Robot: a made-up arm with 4 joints. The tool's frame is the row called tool. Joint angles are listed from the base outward.
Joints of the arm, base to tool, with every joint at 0 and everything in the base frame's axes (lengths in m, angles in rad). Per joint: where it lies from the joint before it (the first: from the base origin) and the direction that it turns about. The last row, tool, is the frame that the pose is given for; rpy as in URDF.
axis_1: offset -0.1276 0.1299 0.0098 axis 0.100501 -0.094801 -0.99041
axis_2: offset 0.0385 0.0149 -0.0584 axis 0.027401 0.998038 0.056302
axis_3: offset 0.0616 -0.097 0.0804 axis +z
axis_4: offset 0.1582 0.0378 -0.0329 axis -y
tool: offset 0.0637 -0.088 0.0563 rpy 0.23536 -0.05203 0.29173
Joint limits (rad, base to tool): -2.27..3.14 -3..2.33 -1.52..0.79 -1.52..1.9
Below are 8 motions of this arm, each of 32 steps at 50 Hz.
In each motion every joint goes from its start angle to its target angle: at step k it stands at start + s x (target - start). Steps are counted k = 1, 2, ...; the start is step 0. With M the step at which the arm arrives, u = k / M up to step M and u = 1 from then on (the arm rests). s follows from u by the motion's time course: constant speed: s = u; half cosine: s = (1 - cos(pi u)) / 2; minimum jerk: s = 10 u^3 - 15 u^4 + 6 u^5.
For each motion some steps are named. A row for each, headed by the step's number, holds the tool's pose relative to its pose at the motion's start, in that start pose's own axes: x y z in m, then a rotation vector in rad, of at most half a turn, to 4 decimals.
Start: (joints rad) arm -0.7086 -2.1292 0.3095 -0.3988
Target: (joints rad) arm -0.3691 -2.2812 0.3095 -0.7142
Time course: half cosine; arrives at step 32
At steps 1, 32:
1: 0.0000 0.0002 0.0001 -0.0007 0.0007 -0.0002
32: 0.0156 0.0699 0.0243 -0.3016 0.2929 -0.1023

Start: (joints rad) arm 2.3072 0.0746 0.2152 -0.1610
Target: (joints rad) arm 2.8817 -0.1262 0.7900 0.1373
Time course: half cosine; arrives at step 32
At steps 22, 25, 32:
22: -0.0948 0.0222 0.0492 -0.1673 -0.3818 0.0915
25: -0.1081 0.0282 0.0530 -0.1998 -0.4267 0.1021
32: -0.1216 0.0351 0.0561 -0.2355 -0.4706 0.1127

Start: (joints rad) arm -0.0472 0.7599 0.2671 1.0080
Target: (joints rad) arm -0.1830 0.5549 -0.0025 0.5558
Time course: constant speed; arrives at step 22
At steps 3, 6, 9, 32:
3: 0.0072 -0.0018 0.0023 -0.0198 0.0477 -0.0081
6: 0.0142 -0.0035 0.0047 -0.0392 0.0938 -0.0186
9: 0.0210 -0.0052 0.0073 -0.0580 0.1381 -0.0314
32: 0.0470 -0.0123 0.0206 -0.1283 0.3101 -0.1119

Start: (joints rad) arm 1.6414 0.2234 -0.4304 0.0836
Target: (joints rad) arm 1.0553 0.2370 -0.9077 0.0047
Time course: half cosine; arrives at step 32
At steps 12, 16, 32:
12: 0.0149 0.0297 -0.0035 -0.0505 0.0393 0.0219
16: 0.0218 0.0492 -0.0056 -0.0831 0.0590 0.0359
32: 0.0312 0.1023 -0.0106 -0.1692 0.0935 0.0742

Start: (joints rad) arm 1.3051 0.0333 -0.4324 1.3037
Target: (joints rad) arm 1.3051 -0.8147 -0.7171 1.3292
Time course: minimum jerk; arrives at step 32
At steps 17, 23, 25, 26, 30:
17: 0.0139 -0.0337 0.0996 -0.2526 -0.4275 -0.1519
23: -0.0012 -0.0449 0.1525 -0.3755 -0.6551 -0.2618
25: -0.0064 -0.0466 0.1633 -0.4005 -0.7042 -0.2882
26: -0.0085 -0.0472 0.1672 -0.4097 -0.7225 -0.2983
30: -0.0128 -0.0482 0.1745 -0.4269 -0.7571 -0.3177

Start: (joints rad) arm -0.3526 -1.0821 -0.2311 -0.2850
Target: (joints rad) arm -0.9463 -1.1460 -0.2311 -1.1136
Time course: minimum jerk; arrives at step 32
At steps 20, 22, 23, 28, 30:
20: 0.0638 0.0451 -0.1069 0.3728 0.6633 0.2252
22: 0.0679 0.0556 -0.1206 0.4068 0.7547 0.2637
23: 0.0693 0.0603 -0.1264 0.4201 0.7941 0.2808
28: 0.0722 0.0755 -0.1433 0.4559 0.9135 0.3345
30: 0.0724 0.0773 -0.1452 0.4595 0.9270 0.3407

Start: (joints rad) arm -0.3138 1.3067 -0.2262 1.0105
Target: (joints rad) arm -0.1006 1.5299 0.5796 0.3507
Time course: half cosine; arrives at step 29
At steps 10, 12, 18, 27, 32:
10: 0.0065 0.0165 -0.0394 0.2604 0.1766 0.0325
12: 0.0081 0.0258 -0.0532 0.3572 0.2419 0.0526
18: 0.0106 0.0652 -0.0893 0.6560 0.4396 0.1475
27: 0.0100 0.1135 -0.1080 0.9223 0.6083 0.2864
32: 0.0099 0.1155 -0.1083 0.9321 0.6143 0.2928

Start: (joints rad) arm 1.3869 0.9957 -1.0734 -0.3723
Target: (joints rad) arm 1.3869 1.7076 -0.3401 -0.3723
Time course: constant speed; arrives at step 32
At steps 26, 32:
26: 0.0753 0.0953 -0.1816 -0.4228 0.6711 0.2987
32: 0.0711 0.1008 -0.2365 -0.4756 0.8505 0.3615

